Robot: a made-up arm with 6 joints. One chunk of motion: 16 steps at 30 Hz.
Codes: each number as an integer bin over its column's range. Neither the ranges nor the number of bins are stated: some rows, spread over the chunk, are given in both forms.
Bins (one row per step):
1: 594 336 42 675 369 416
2: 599 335 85 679 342 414
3: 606 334 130 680 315 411
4: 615 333 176 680 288 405
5: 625 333 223 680 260 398
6: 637 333 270 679 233 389
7: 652 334 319 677 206 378
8: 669 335 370 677 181 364
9: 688 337 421 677 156 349
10: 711 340 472 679 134 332
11: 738 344 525 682 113 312
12: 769 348 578 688 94 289
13: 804 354 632 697 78 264
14: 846 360 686 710 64 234
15: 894 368 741 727 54 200
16: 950 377 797 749 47 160
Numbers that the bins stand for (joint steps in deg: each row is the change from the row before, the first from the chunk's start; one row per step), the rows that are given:
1: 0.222 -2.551 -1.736 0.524 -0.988 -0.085
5: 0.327 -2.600 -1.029 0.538 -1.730 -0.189
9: 0.542 -2.535 -0.256 0.530 -2.438 -0.474
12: 0.817 -2.357 0.356 0.559 -2.860 -0.822
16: 1.433 -1.886 1.211 0.724 -3.180 -1.571
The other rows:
2: 0.239 -2.568 -1.568 0.535 -1.172 -0.096
3: 0.262 -2.584 -1.392 0.538 -1.356 -0.114
4: 0.293 -2.600 -1.213 0.538 -1.540 -0.149
6: 0.368 -2.600 -0.846 0.535 -1.914 -0.242
7: 0.419 -2.584 -0.655 0.530 -2.098 -0.305
8: 0.477 -2.568 -0.456 0.530 -2.268 -0.387
10: 0.620 -2.486 -0.057 0.535 -2.588 -0.572
11: 0.712 -2.422 0.150 0.543 -2.731 -0.689
13: 0.936 -2.259 0.567 0.584 -2.969 -0.967
14: 1.079 -2.162 0.778 0.619 -3.064 -1.141
15: 1.243 -2.032 0.993 0.665 -3.132 -1.339

